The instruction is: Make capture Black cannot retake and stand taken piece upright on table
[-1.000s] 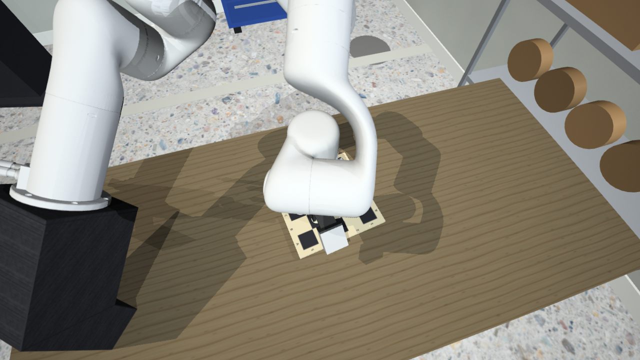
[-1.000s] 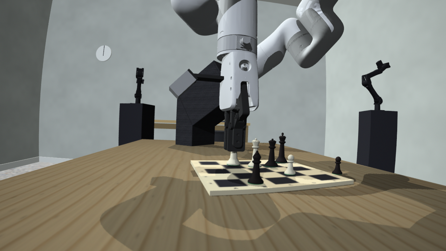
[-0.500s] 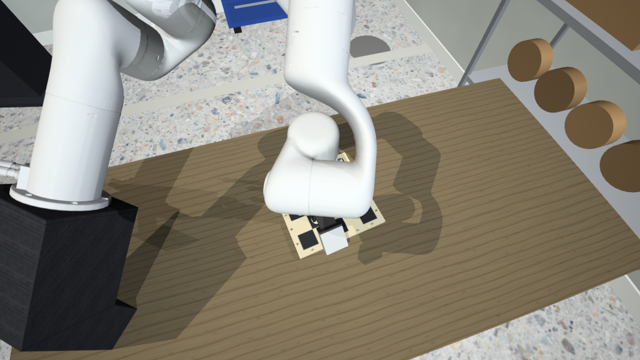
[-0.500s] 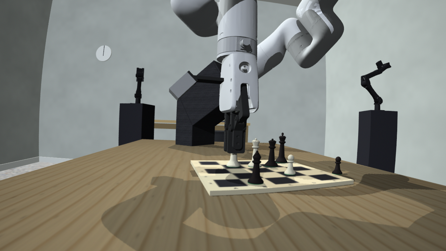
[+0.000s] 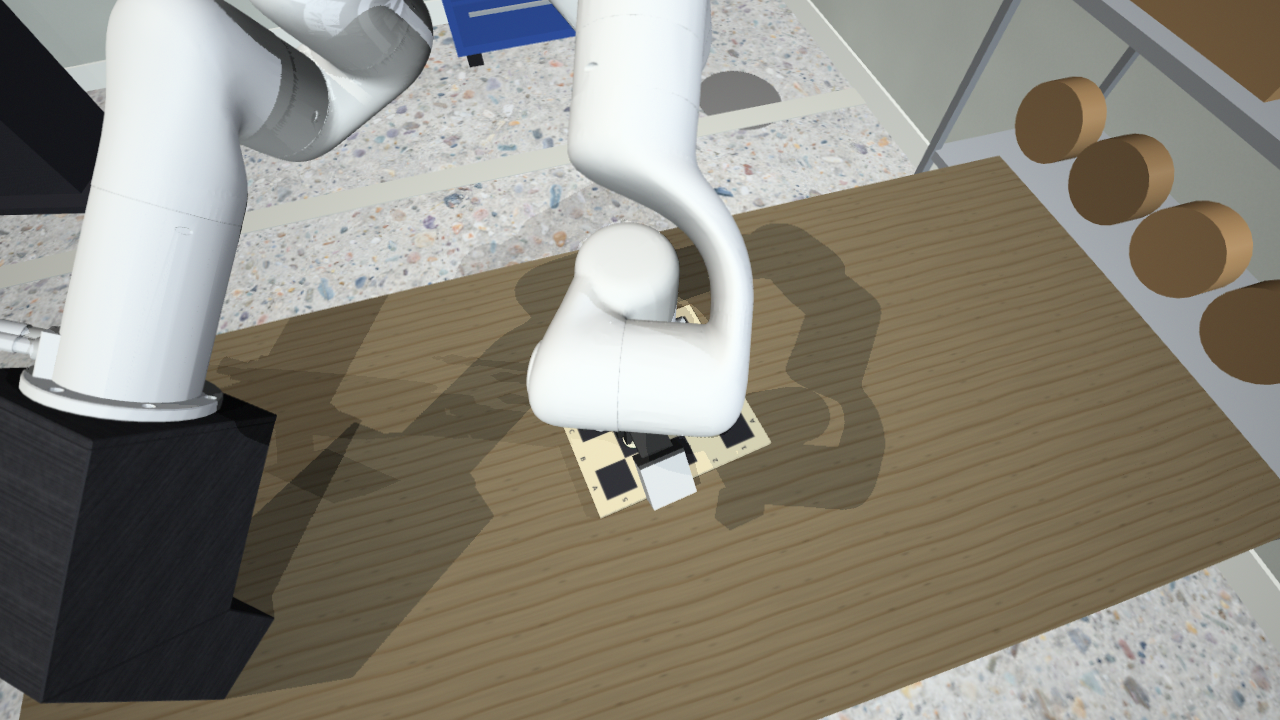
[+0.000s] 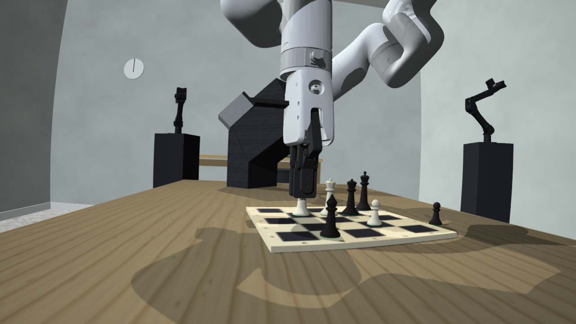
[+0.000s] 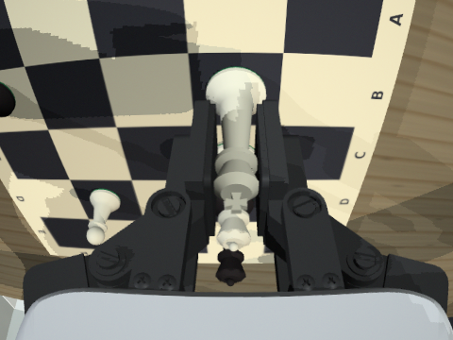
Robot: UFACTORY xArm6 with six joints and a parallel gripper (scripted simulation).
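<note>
The white king is 10 mm below my hand. The rest, counted from my hand: black queen 70 mm to the left, 30 mm behind, 20 mm below; white queen 40 mm to the left, 20 mm below, 20 mm behind; chessboard 50 mm to the left, 50 mm below, 20 mm ahead.
</note>
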